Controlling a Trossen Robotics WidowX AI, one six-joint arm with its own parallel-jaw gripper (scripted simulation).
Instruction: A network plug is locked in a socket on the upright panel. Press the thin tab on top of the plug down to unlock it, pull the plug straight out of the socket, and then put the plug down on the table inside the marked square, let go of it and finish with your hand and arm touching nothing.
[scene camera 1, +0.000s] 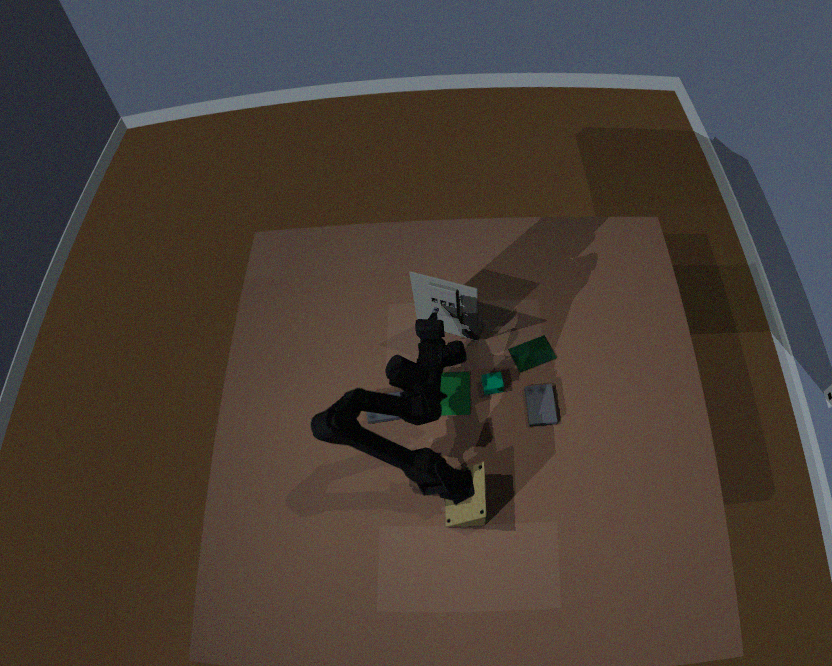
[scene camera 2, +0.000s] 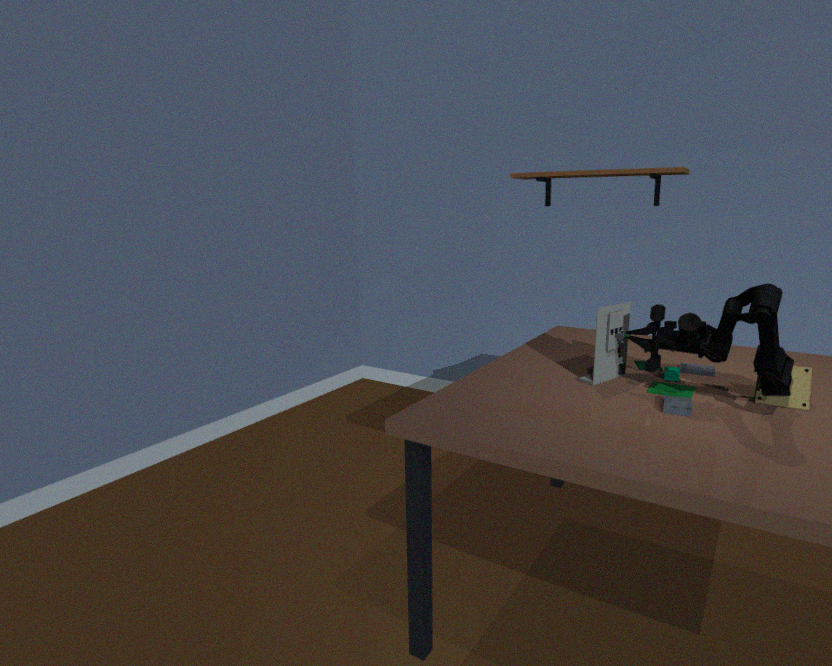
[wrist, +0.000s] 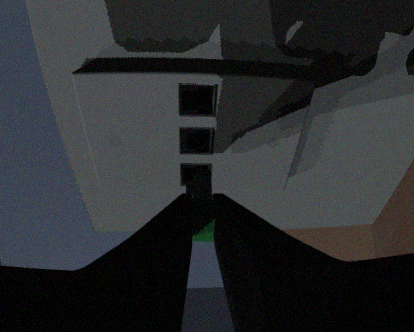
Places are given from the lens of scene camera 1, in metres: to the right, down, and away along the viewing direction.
my gripper (scene camera 1: 434, 314): 0.04, -0.04, 1.45
grey block (scene camera 1: 540, 406): 0.31, 0.18, 1.45
